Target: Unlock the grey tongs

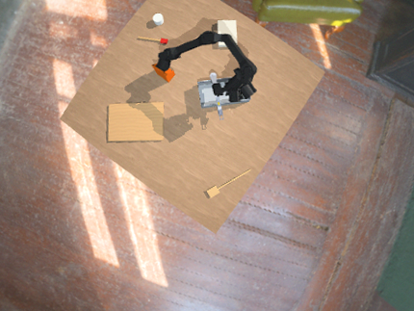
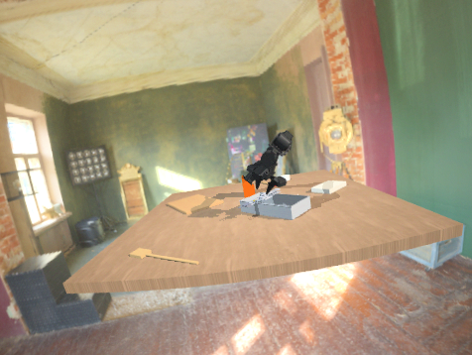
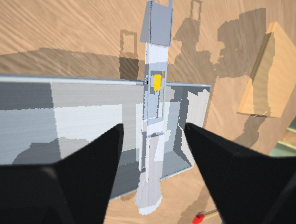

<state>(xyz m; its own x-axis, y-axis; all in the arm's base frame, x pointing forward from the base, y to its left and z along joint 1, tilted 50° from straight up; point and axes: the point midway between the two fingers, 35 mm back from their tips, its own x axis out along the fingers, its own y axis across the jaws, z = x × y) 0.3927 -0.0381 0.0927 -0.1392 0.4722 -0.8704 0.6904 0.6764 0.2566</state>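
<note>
Now: the yellow lock piece 1 cm ahead of my gripper tip, 4 cm to the right of it and 3 cm below it. The rest, counted from my gripper tip: pale block (20 cm behind, 41 cm to the left, 9 cm below); then grey roasting tin (1 cm behind, 5 cm to the left, 7 cm below); then wooden board (39 cm behind, 39 cm to the right, 9 cm below).
</note>
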